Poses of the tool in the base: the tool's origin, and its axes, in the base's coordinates. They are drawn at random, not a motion.
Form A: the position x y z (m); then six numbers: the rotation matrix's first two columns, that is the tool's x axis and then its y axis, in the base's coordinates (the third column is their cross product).
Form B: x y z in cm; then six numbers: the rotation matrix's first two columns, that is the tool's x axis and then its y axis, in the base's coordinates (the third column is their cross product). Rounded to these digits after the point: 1 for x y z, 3 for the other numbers.
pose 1, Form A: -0.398 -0.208 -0.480 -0.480 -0.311 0.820 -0.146 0.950 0.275
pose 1, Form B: -39.8 -20.8 -48.0 -0.480 -0.311 0.820 -0.146 0.950 0.275
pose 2, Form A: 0.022 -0.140 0.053 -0.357 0.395 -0.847 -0.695 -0.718 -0.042
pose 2, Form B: 2.2 -14.0 5.3 -0.357 0.395 -0.847 -0.695 -0.718 -0.042
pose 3, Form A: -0.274 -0.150 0.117 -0.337 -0.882 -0.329 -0.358 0.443 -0.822
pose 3, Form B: -27.4 -15.0 11.7 -0.337 -0.882 -0.329 -0.358 0.443 -0.822
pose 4, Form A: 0.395 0.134 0.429 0.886 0.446 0.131 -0.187 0.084 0.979
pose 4, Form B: 39.5 13.4 42.9 0.886 0.446 0.131 -0.187 0.084 0.979
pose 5, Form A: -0.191 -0.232 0.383 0.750 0.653 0.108 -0.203 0.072 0.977
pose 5, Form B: -19.1 -23.2 38.3 0.750 0.653 0.108 -0.203 0.072 0.977
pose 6, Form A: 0.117 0.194 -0.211 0.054 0.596 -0.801 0.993 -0.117 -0.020
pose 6, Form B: 11.7 19.4 -21.1 0.054 0.596 -0.801 0.993 -0.117 -0.020
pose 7, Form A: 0.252 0.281 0.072 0.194 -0.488 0.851 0.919 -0.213 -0.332
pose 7, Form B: 25.2 28.1 7.2 0.194 -0.488 0.851 0.919 -0.213 -0.332
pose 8, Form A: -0.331 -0.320 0.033 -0.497 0.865 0.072 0.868 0.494 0.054
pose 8, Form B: -33.1 -32.0 3.3 -0.497 0.865 0.072 0.868 0.494 0.054
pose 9, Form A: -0.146 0.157 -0.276 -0.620 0.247 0.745 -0.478 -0.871 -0.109
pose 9, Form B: -14.6 15.7 -27.6 -0.620 0.247 0.745 -0.478 -0.871 -0.109
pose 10, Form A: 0.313 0.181 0.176 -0.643 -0.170 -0.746 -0.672 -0.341 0.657
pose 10, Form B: 31.3 18.1 17.6 -0.643 -0.170 -0.746 -0.672 -0.341 0.657
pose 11, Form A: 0.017 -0.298 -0.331 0.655 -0.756 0.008 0.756 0.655 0.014
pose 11, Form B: 1.7 -29.8 -33.1 0.655 -0.756 0.008 0.756 0.655 0.014
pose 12, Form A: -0.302 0.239 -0.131 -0.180 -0.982 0.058 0.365 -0.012 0.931
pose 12, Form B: -30.2 23.9 -13.1 -0.180 -0.982 0.058 0.365 -0.012 0.931
